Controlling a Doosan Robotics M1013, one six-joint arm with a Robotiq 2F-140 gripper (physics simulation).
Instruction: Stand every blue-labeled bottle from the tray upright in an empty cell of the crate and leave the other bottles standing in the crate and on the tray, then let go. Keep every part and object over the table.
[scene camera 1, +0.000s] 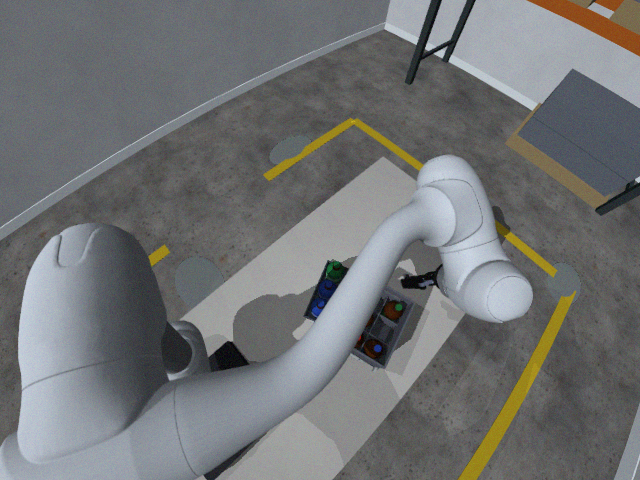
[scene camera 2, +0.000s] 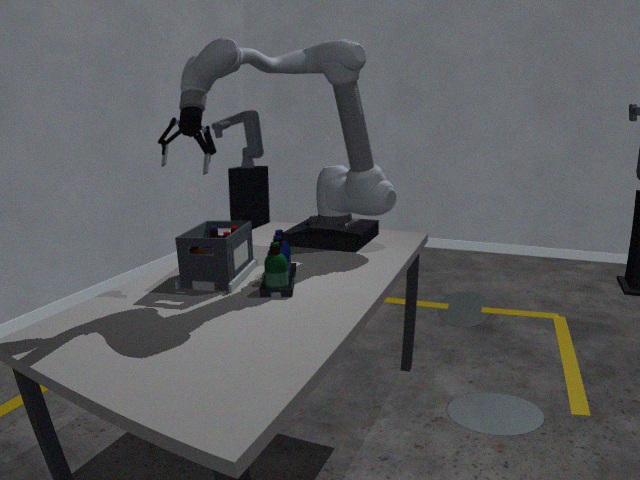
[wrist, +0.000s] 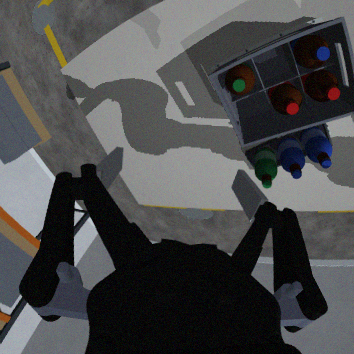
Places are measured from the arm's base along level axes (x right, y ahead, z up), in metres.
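Where they show: gripper, fingertip midpoint: (scene camera 1: 428, 270) (scene camera 2: 184, 169) (wrist: 180, 168); arm's base, link origin: (scene camera 2: 334, 224).
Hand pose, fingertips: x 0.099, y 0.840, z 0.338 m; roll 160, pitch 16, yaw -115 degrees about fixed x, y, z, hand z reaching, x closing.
Each offset is from my fingertips to the top centre of the thing. "*": to the spot under its first point. Level surfaces: height alone.
My gripper (scene camera 1: 404, 281) (scene camera 2: 185, 167) (wrist: 180, 168) is open and empty, high above the table and the crate's level. The grey crate {dx -0.071, dy -0.168, dz -0.226 m} (scene camera 1: 400, 333) (scene camera 2: 202, 266) (wrist: 226, 110) holds brown bottles with a green cap {dx +0.039, dy -0.060, dz -0.239 m} (wrist: 240, 80), a blue cap {dx +0.095, dy -0.226, dz -0.239 m} (wrist: 310, 51) and red caps {dx -0.016, dy -0.173, dz -0.239 m} (wrist: 286, 97) {dx +0.017, dy -0.257, dz -0.239 m} (wrist: 322, 85). Two cells look empty in the wrist view. The black tray {* dx -0.248, dy -0.078, dz -0.390 m} (scene camera 2: 268, 293) beside it bears a green bottle {dx -0.243, dy -0.135, dz -0.242 m} (scene camera 1: 334, 271) (scene camera 2: 276, 271) (wrist: 266, 164) and two blue bottles {dx -0.201, dy -0.213, dz -0.242 m} (scene camera 1: 326, 288) (wrist: 291, 154), {dx -0.161, dy -0.284, dz -0.242 m} (scene camera 1: 318, 307) (wrist: 317, 145), standing in a row. The arm hides part of the crate in scene camera 1.
The pale table {dz -0.401 m} (scene camera 1: 356, 217) (scene camera 2: 222, 356) bears crate, tray and the arm's black base (scene camera 2: 330, 236). The crate's tall walls stand close beside the tray. Another robot on a black pedestal (scene camera 2: 249, 196) stands behind the table. A shelf rack shows in the far corner.
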